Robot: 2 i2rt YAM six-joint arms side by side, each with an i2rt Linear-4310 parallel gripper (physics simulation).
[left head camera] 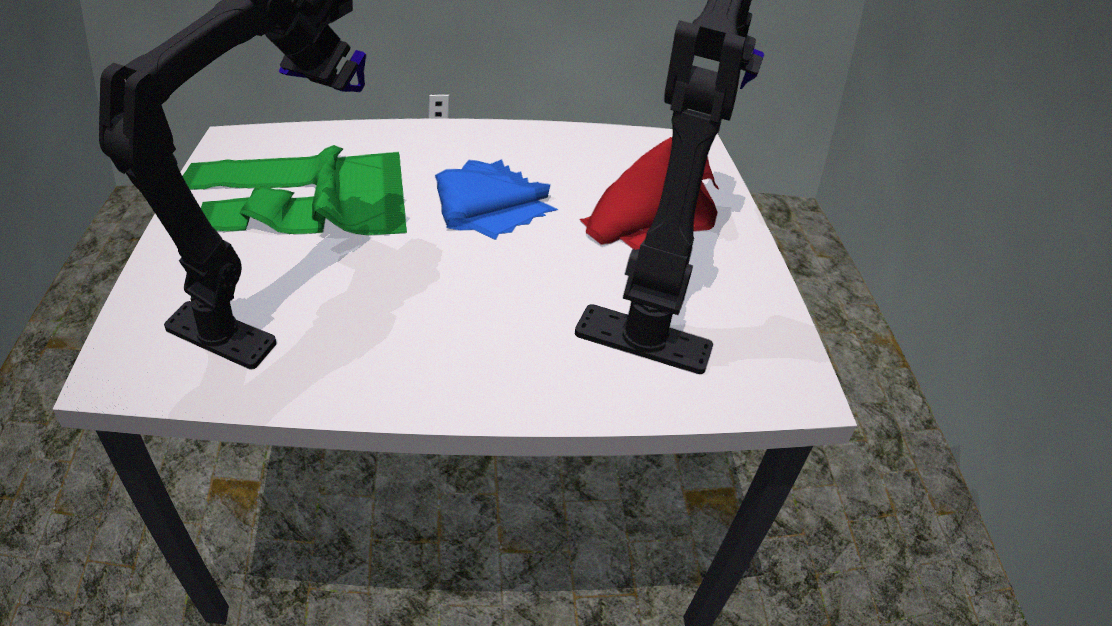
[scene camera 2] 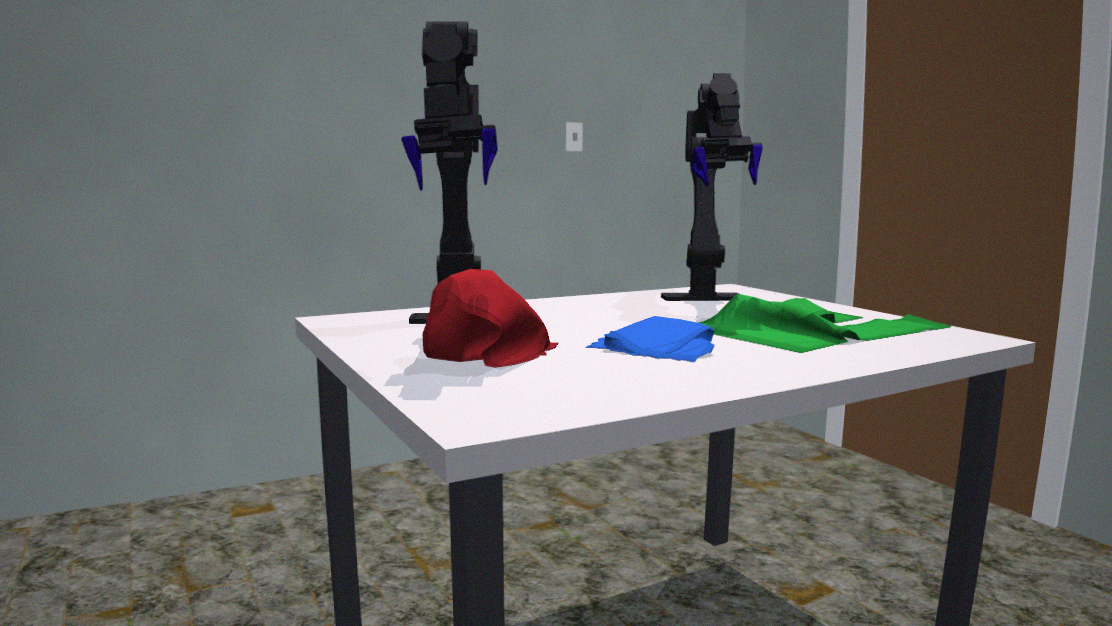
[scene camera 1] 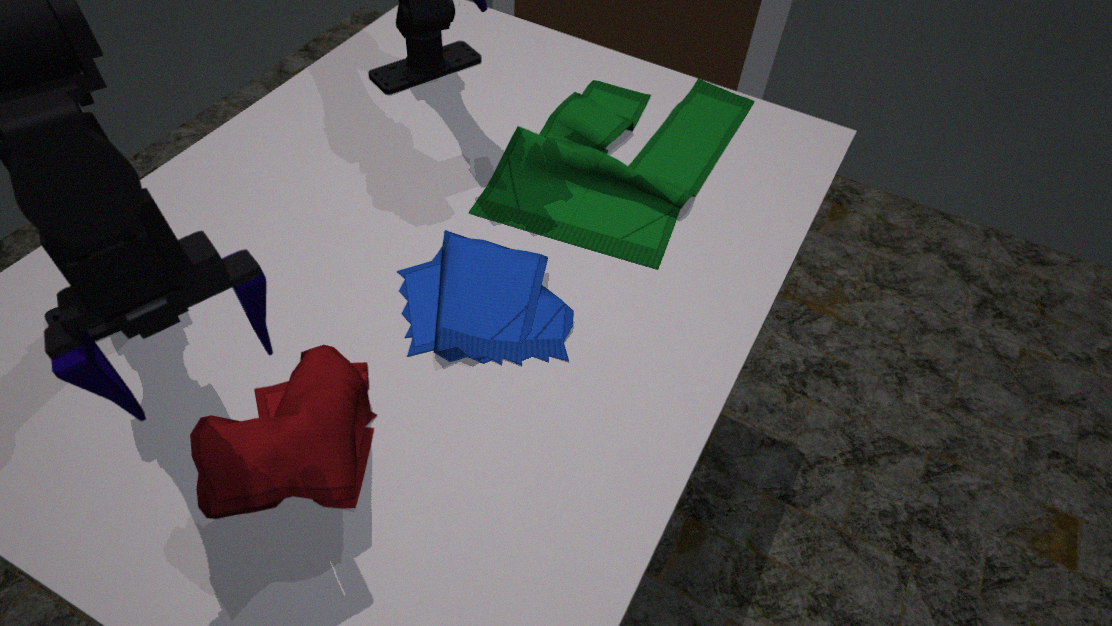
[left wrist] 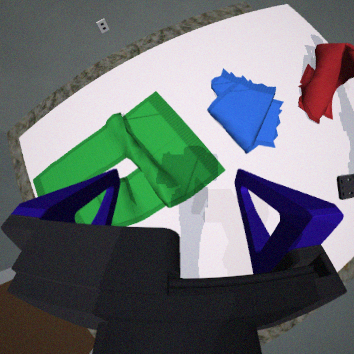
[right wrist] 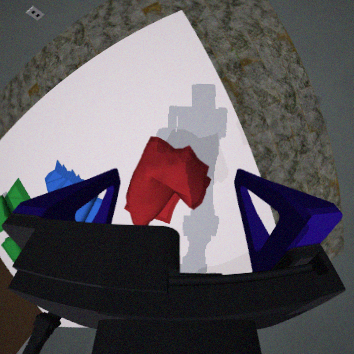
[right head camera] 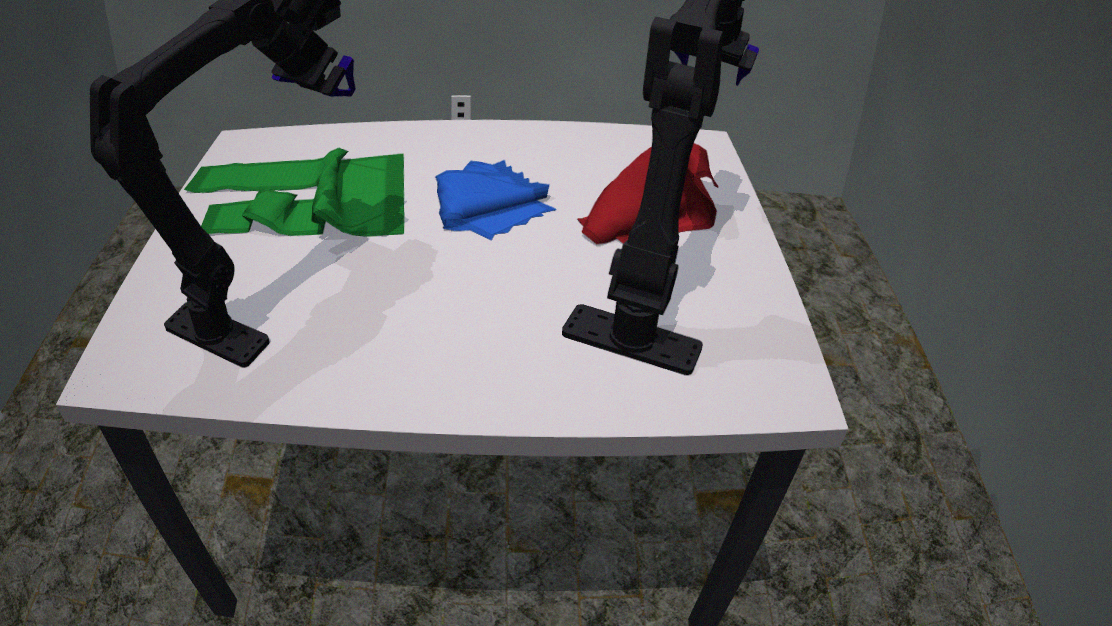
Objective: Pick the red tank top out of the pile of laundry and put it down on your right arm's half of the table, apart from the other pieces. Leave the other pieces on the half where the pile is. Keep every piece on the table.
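Note:
The red tank top [left head camera: 628,195] [right head camera: 620,195] [scene camera 1: 284,454] [scene camera 2: 478,318] [left wrist: 326,82] [right wrist: 167,181] lies as a bunched mound on the right arm's half of the table, apart from the other pieces. The right arm hides part of it in both head views. My right gripper [scene camera 1: 206,386] [scene camera 2: 453,186] [right wrist: 176,174] is open and empty above the table, clear of the red mound. My left gripper [scene camera 2: 731,183] [left wrist: 176,174] is open and empty, high above the table. The blue piece [left head camera: 491,198] [scene camera 1: 490,299] [scene camera 2: 661,338] lies crumpled near the middle. The green trousers [left head camera: 369,190] [scene camera 1: 591,198] [scene camera 2: 778,326] lie partly folded on the left arm's side.
The white table [left head camera: 466,373] [right head camera: 466,373] [scene camera 2: 544,412] carries both arm bases. The left arm's base [left head camera: 249,351] and the right arm's base [left head camera: 692,356] stand nearer the front edge than the clothes. The blue piece lies between the red and green pieces.

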